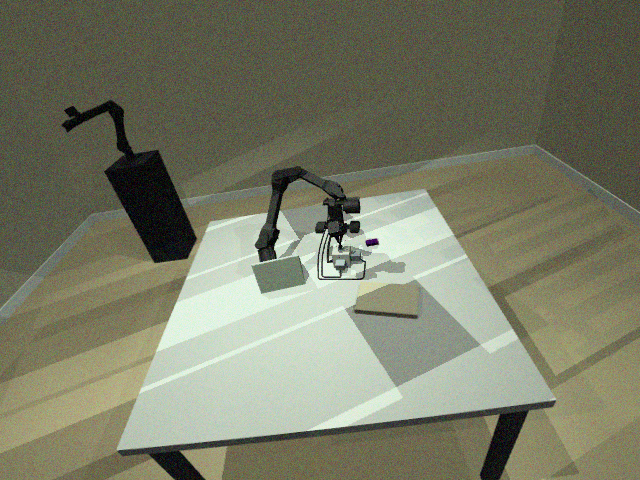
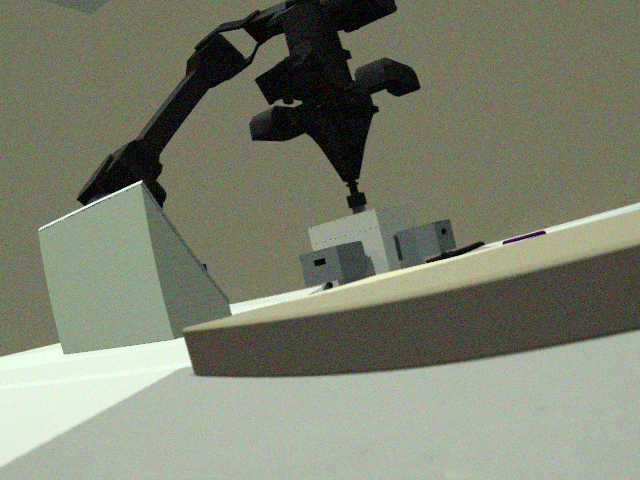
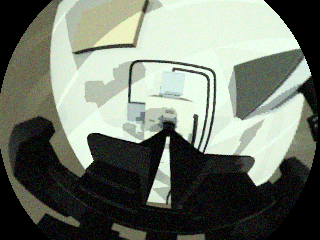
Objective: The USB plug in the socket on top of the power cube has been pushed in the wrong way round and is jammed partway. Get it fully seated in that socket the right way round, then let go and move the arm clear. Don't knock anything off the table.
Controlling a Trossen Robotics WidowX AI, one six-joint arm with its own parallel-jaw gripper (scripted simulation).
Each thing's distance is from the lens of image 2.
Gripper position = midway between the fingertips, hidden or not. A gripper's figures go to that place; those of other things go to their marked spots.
gripper (image 2: 351, 180): 55 cm
flat tan slab (image 2: 563, 287): 14 cm
